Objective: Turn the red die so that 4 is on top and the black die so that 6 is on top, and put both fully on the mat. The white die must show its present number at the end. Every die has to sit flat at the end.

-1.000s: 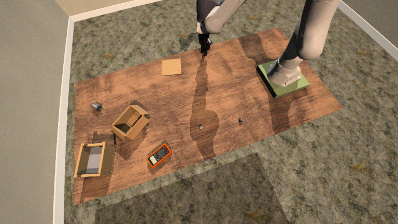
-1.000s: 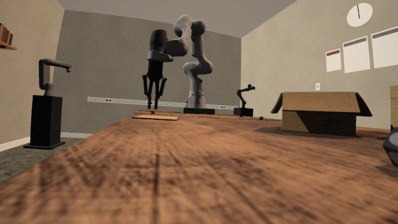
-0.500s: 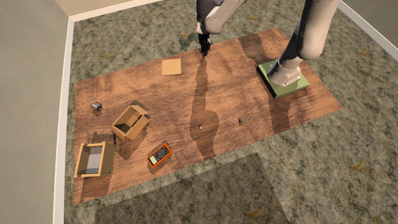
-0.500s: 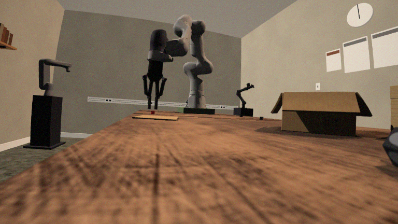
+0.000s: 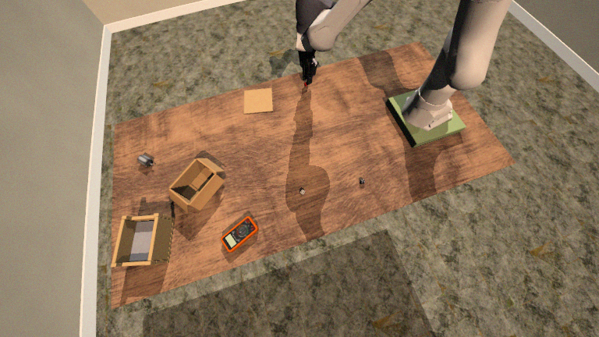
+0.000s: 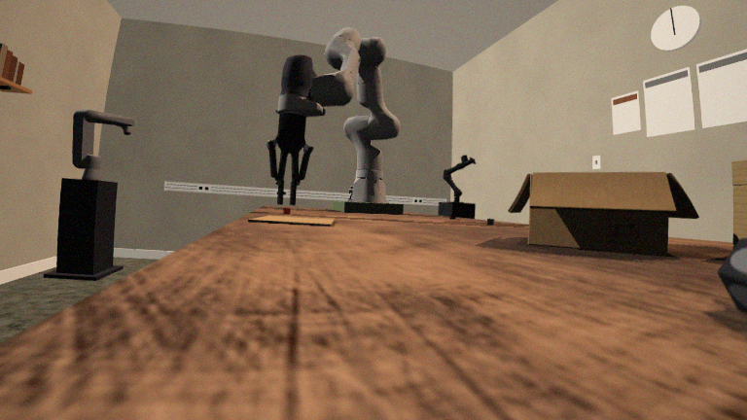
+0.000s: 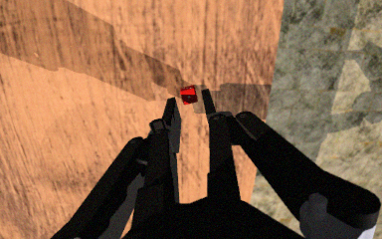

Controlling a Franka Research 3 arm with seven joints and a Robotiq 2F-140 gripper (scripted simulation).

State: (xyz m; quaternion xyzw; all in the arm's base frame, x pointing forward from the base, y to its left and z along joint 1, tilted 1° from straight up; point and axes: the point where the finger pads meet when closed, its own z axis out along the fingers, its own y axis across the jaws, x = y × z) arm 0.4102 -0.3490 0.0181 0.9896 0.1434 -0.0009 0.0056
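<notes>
The red die is 50 mm below my hand and 10 mm ahead of it. Also, from my hand: tan mat (260 mm ahead, 60 mm below, 20 mm to the left); then white die (520 mm to the left, 190 mm ahead, 50 mm below); then black die (550 mm to the left, 60 mm behind, 50 mm below).
</notes>
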